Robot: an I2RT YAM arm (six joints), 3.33 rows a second.
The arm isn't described. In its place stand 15 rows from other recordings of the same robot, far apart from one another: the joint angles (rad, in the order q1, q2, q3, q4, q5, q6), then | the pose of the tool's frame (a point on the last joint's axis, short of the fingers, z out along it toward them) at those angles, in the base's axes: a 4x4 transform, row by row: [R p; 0 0 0 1], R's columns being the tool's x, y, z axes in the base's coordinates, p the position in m.
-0.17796 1.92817 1.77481 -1.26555 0.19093 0.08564 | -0.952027, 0.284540, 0.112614, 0.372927; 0.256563, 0.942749, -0.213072, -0.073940; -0.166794, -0.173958, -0.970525, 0.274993; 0, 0, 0, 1
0.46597 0.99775 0.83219 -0.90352 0.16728 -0.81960 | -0.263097, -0.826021, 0.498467, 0.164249; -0.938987, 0.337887, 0.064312, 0.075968; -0.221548, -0.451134, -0.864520, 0.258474; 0, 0, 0, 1
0.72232 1.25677 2.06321 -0.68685 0.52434 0.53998 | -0.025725, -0.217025, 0.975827, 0.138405; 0.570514, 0.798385, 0.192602, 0.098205; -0.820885, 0.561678, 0.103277, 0.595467; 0, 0, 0, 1
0.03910 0.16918 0.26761 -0.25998 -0.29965 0.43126 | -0.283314, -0.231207, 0.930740, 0.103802; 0.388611, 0.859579, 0.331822, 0.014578; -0.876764, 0.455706, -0.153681, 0.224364; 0, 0, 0, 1
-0.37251 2.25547 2.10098 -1.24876 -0.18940 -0.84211 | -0.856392, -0.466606, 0.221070, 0.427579; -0.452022, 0.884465, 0.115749, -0.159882; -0.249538, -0.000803, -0.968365, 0.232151; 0, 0, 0, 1
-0.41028 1.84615 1.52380 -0.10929 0.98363 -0.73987 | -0.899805, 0.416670, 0.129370, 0.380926; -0.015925, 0.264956, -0.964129, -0.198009; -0.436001, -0.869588, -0.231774, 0.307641; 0, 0, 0, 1
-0.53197 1.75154 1.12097 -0.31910 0.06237 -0.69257 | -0.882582, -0.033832, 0.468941, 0.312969; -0.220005, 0.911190, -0.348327, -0.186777; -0.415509, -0.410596, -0.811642, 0.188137; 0, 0, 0, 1
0.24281 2.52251 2.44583 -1.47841 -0.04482 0.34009 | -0.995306, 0.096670, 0.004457, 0.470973; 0.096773, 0.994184, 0.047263, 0.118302; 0.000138, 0.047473, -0.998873, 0.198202; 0, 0, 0, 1
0.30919 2.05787 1.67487 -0.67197 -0.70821 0.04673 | -0.852804, -0.497455, 0.158943, 0.415015; -0.235169, 0.637562, 0.733628, 0.156880; -0.466283, 0.588263, -0.660702, 0.223003; 0, 0, 0, 1
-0.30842 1.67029 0.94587 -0.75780 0.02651 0.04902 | -0.932960, 0.351819, 0.076211, 0.265697; 0.348637, 0.935809, -0.052099, -0.085638; -0.089648, -0.022037, -0.995730, 0.149610; 0, 0, 0, 1
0.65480 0.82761 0.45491 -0.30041 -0.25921 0.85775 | -0.888934, -0.115036, 0.443353, 0.134167; 0.239221, 0.708841, 0.663565, 0.114519; -0.390601, 0.695925, -0.602594, 0.206973; 0, 0, 0, 1
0.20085 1.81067 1.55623 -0.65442 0.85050 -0.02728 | -0.781417, 0.299891, 0.547223, 0.392252; -0.177454, 0.733945, -0.655618, 0.052555; -0.598245, -0.609418, -0.520301, 0.289450; 0, 0, 0, 1
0.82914 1.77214 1.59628 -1.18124 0.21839 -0.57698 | -0.177540, -0.937398, 0.299608, 0.240480; -0.982143, 0.188029, 0.006304, 0.251077; -0.062244, -0.293139, -0.954042, 0.282099; 0, 0, 0, 1
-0.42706 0.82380 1.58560 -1.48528 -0.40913 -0.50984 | -0.578926, -0.199249, 0.790660, 0.057235; -0.228490, 0.970476, 0.077261, -0.010486; -0.782711, -0.135930, -0.607361, 0.449118; 0, 0, 0, 1
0.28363 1.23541 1.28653 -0.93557 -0.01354 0.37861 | -0.796537, 0.006855, 0.604551, 0.234284; 0.152795, 0.969758, 0.190323, 0.068794; -0.584964, 0.243972, -0.773496, 0.350453; 0, 0, 0, 1
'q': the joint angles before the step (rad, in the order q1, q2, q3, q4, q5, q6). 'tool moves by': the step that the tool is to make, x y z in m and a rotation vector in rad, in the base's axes. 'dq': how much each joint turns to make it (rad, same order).
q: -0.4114 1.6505 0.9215 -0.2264 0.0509 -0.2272
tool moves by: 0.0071 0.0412 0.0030 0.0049 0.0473 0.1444
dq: 0.1274 -0.0238 0.0000 -0.0689 0.0000 -0.0205
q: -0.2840 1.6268 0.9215 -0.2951 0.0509 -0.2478
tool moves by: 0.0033 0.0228 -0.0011 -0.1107 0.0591 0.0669
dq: 0.0846 0.0001 0.0001 -0.0257 0.1125 -0.0497
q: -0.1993 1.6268 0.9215 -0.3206 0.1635 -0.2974
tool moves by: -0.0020 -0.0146 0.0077 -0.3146 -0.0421 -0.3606
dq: -0.0002 -0.0001 0.0000 0.0463 0.4475 0.1524
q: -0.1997 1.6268 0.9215 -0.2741 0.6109 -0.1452
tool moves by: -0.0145 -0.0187 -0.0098 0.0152 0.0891 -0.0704
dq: -0.0682 0.0081 -0.0142 -0.0671 0.0062 -0.0013
